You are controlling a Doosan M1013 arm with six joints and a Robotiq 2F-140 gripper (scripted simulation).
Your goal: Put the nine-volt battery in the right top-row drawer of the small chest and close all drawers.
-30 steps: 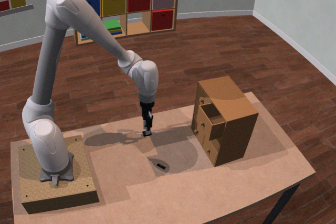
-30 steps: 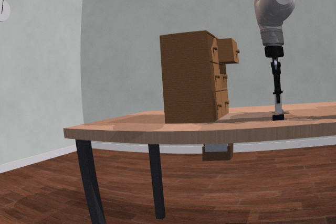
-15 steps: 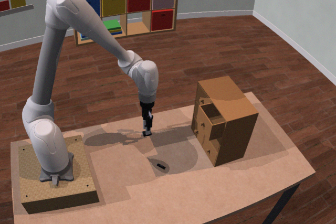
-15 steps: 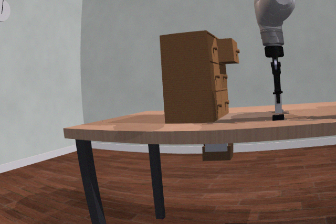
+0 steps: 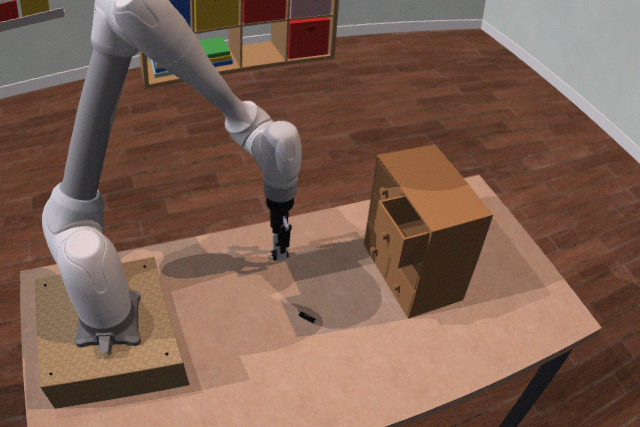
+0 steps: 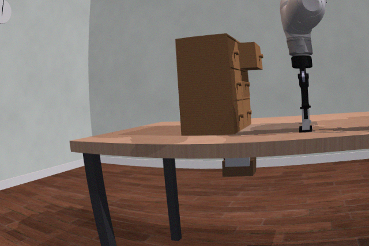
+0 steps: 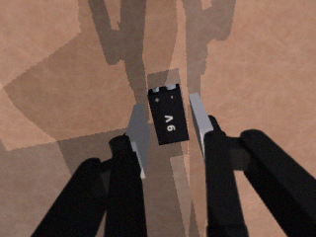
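Now: hand 3 cm above the nine-volt battery and 1 cm past it. Round my hand: black cylinder 25 cm to the right, 4 cm ahead, 3 cm below.
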